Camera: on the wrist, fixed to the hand. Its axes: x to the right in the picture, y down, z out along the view.
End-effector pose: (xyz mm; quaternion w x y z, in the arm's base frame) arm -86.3 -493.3 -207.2 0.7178 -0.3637 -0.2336 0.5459
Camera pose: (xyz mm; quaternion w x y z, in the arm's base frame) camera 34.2 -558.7 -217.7 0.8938 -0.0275 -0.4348 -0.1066
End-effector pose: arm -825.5 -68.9 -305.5 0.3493 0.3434 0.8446 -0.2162
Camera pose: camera -916.2 -62.4 -202.4 0.1149 -0.3618 0.8062 -0.4538
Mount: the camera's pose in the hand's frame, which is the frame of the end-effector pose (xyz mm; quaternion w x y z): -26.2 -74.9 -112.3 0.6949 0.0431 -0.0495 -0.7161
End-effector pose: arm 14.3 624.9 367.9 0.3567 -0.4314 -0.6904 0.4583
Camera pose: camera 103.7 621.7 472.4 0.5605 0.2327 -0.7866 0.1141
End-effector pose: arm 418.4 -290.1 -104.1 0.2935 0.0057 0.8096 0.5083
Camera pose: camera 407.7 -426.4 -118.8 0.6078 -0.5380 0.5741 0.1079
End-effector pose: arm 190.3 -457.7 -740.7 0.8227 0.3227 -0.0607 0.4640
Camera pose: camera 213.3 -437.8 -874.8 0.8871 0.3261 0.1682 -0.2801
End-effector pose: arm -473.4 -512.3 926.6 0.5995 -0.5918 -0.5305 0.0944
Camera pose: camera -439.0 -621.3 1003.1 0.4834 -0.0008 -0.8181 -0.3116
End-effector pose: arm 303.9 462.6 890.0 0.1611 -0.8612 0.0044 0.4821
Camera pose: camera 395.2 498.1 986.5 0.4945 -0.5708 -0.6008 0.2621
